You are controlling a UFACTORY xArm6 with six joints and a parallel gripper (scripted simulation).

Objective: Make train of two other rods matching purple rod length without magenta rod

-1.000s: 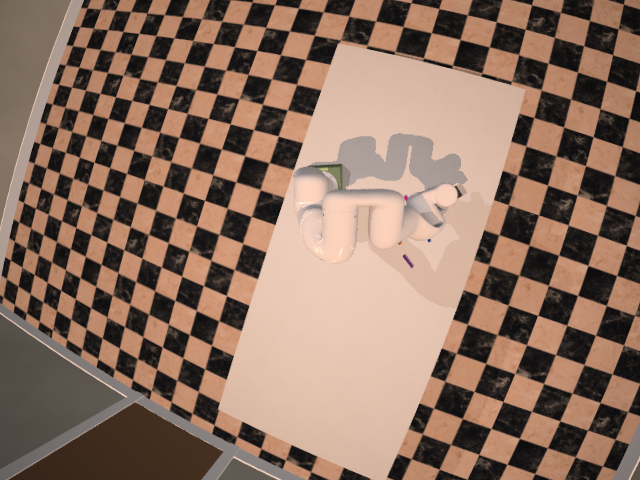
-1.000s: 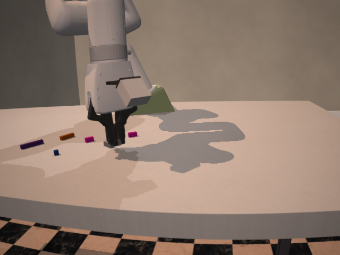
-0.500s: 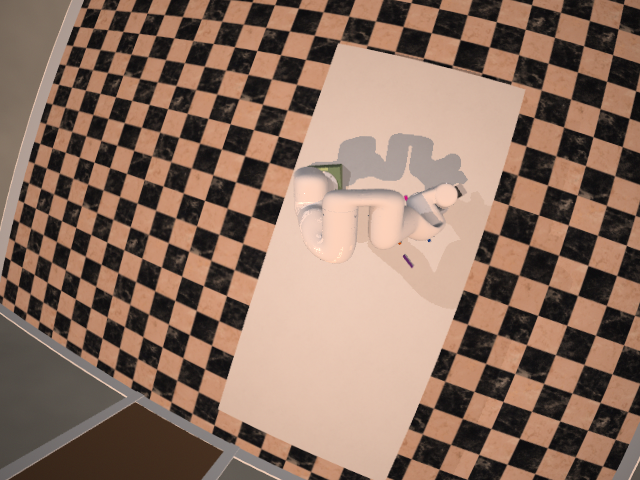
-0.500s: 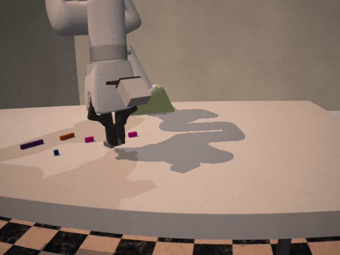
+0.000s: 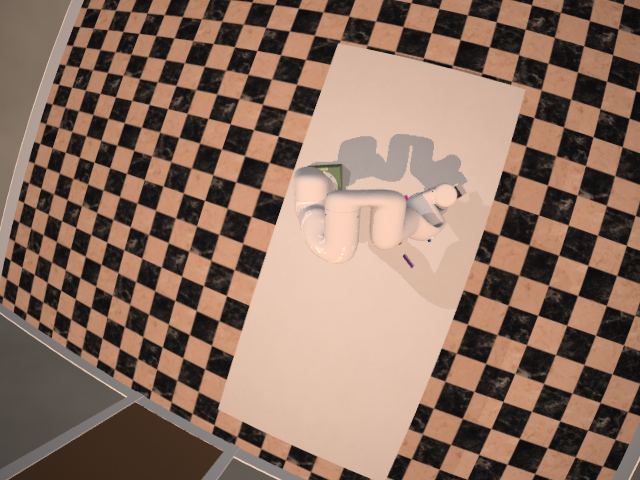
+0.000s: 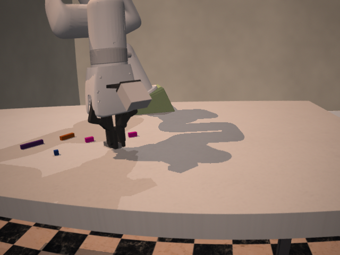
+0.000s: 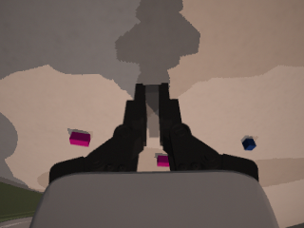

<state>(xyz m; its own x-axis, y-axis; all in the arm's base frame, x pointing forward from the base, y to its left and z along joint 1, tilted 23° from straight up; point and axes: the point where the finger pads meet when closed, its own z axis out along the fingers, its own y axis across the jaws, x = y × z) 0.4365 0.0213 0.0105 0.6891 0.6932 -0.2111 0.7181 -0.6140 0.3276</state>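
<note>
Now: hand 130 mm to the left of the small blue rod, 30 mm short of it and 20 mm above it. Also, from my hand: purple rod: 230 mm to the right, 30 mm behind, 20 mm below; then orange rod: 160 mm to the right, 100 mm behind, 20 mm below.
</note>
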